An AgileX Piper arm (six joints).
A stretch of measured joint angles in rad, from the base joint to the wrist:
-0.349 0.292 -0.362 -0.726 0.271 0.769
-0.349 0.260 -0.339 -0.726 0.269 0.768
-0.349 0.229 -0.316 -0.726 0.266 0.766
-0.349 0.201 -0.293 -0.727 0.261 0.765
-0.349 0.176 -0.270 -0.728 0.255 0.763
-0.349 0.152 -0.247 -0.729 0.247 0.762
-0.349 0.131 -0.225 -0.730 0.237 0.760
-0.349 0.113 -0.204 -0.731 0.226 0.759
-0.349 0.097 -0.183 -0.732 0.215 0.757
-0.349 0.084 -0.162 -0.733 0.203 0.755
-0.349 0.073 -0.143 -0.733 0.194 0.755
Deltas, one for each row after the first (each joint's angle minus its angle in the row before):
0.000 -0.032 0.023 0.000 -0.002 -0.001
0.000 -0.031 0.023 0.000 -0.003 -0.002
0.000 -0.028 0.023 -0.001 -0.005 -0.001
0.000 -0.025 0.023 -0.001 -0.006 -0.002
0.000 -0.024 0.023 -0.001 -0.008 -0.001
0.000 -0.021 0.022 -0.001 -0.010 -0.002
0.000 -0.018 0.021 -0.001 -0.011 -0.001
0.000 -0.016 0.021 -0.001 -0.011 -0.002
0.000 -0.013 0.021 -0.001 -0.012 -0.002
0.000 -0.011 0.019 0.000 -0.009 0.000

